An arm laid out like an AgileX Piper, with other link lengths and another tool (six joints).
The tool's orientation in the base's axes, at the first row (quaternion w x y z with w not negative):
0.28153, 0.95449, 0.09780, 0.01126
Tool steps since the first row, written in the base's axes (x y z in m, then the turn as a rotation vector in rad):
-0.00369, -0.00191, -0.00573, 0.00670, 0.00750, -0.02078
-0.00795, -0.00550, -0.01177, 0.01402, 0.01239, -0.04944
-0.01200, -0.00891, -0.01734, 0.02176, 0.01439, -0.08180
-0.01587, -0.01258, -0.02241, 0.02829, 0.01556, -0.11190
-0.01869, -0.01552, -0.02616, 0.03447, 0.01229, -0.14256
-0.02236, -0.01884, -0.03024, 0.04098, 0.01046, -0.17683
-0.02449, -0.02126, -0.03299, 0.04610, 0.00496, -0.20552
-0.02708, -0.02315, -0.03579, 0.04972, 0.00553, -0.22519
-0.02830, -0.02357, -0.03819, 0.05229, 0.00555, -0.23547
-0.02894, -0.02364, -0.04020, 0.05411, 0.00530, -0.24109
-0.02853, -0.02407, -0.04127, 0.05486, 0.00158, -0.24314
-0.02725, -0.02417, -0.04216, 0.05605, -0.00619, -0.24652
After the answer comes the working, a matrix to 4 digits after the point.
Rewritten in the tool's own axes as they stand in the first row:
-0.00379, -0.00219, 0.00556, 0.00872, -0.01617, 0.01398
-0.00846, -0.00326, 0.01224, 0.01780, -0.03434, 0.03603
-0.01291, -0.00419, 0.01844, 0.02686, -0.05205, 0.06278
-0.01724, -0.00461, 0.02437, 0.03450, -0.06808, 0.08797
-0.02045, -0.00472, 0.02888, 0.04096, -0.08082, 0.11599
-0.02455, -0.00486, 0.03381, 0.04814, -0.09663, 0.14629
-0.02701, -0.00474, 0.03726, 0.05306, -0.10667, 0.17376
-0.02982, -0.00516, 0.04042, 0.05738, -0.11710, 0.19028
-0.03102, -0.00633, 0.04258, 0.06025, -0.12220, 0.19912
-0.03159, -0.00747, 0.04425, 0.06218, -0.12470, 0.20412
-0.03124, -0.00762, 0.04542, 0.06226, -0.12261, 0.20789
-0.02997, -0.00779, 0.04632, 0.06204, -0.11783, 0.21498

The tool's axes in the first row as the columns of a matrix, in the base's axes (rounded; the answer above uses it unrounded):
0.9806, 0.1804, 0.0766
0.1930, -0.8224, -0.5352
-0.0336, 0.5396, -0.8412

